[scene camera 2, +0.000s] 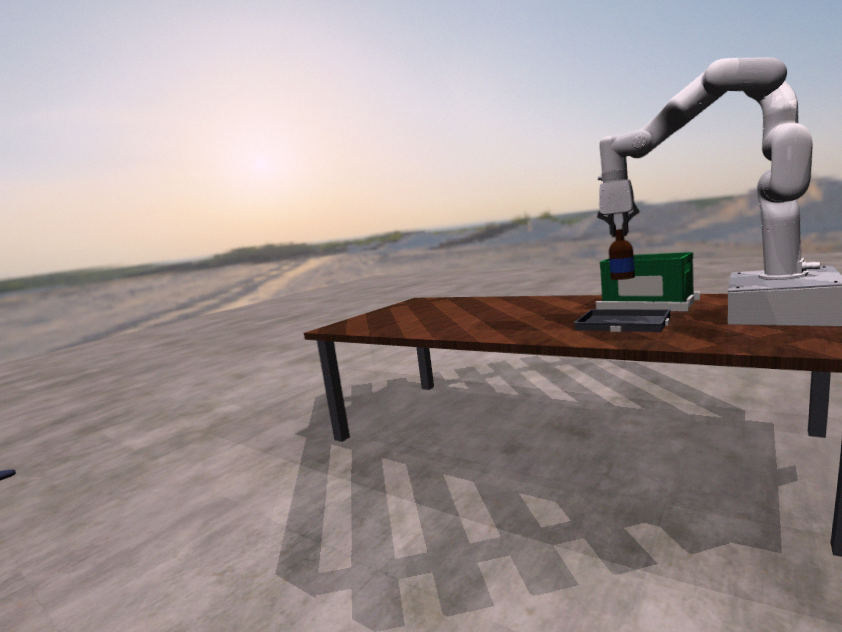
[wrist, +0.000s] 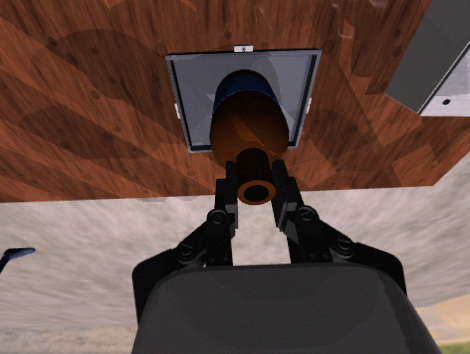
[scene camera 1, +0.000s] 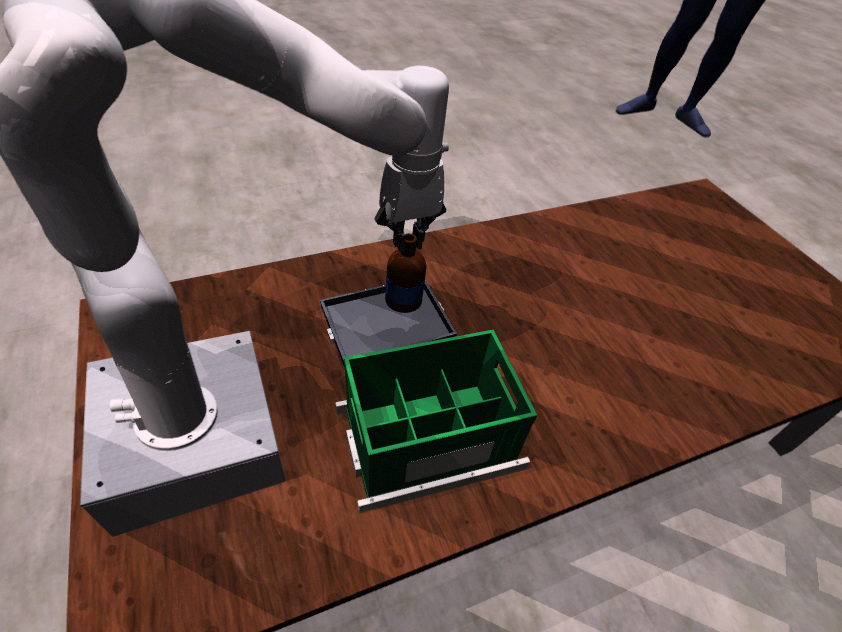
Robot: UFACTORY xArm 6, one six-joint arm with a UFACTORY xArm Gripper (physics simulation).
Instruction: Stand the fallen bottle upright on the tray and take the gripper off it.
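Places are measured from the arm's base along level axes (x ahead, y left, z up), in centimetres.
Pixels of known places: gripper, fingertip midpoint: [scene camera 2: 619, 236] [wrist: 253, 174] [scene camera 1: 408, 246]; arm's base at its link origin: [scene camera 2: 783, 275] [scene camera 1: 177, 417].
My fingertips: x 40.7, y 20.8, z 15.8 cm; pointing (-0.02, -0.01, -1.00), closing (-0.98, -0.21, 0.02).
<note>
For each thing: its top centre in the pictures, then the offset to it from my fingertips. Level surfaces: height alone.
- brown bottle at its top centre: [wrist: 258, 193] [scene camera 1: 408, 237] [scene camera 2: 619, 229] dx -0.1, dy -0.3, dz +2.2 cm
- dark grey tray at its top centre: [wrist: 243, 110] [scene camera 1: 387, 316] [scene camera 2: 622, 315] dx -2.4, dy +5.6, dz -24.4 cm
- green crate at its top centre: [scene camera 1: 437, 385] [scene camera 2: 646, 256] dx +1.6, dy -24.2, dz -9.4 cm
- table at its surface level: dz -26.9 cm
A brown bottle [scene camera 1: 406, 271] [scene camera 2: 620, 253] [wrist: 248, 120] with a blue label hangs upright, or nearly so, neck up. My gripper [scene camera 1: 410, 239] [scene camera 2: 618, 232] [wrist: 253, 174] is above it and shut on its neck. The dark grey tray [scene camera 1: 367, 329] [scene camera 2: 586, 325] [wrist: 195, 65] lies flat on the table. In the scene camera 2 view the bottle's base is in the air, well above the tray. In the wrist view the bottle covers part of the tray.
A green crate [scene camera 1: 445, 442] [scene camera 2: 676, 278] with compartments stands beside the tray, along white rails [scene camera 1: 445, 484]. The robot's metal base [scene camera 1: 224, 459] [scene camera 2: 782, 306] is on the table [scene camera 1: 646, 306] [scene camera 2: 476, 326]. A person's legs [scene camera 1: 707, 61] show on the floor beyond the table.
</note>
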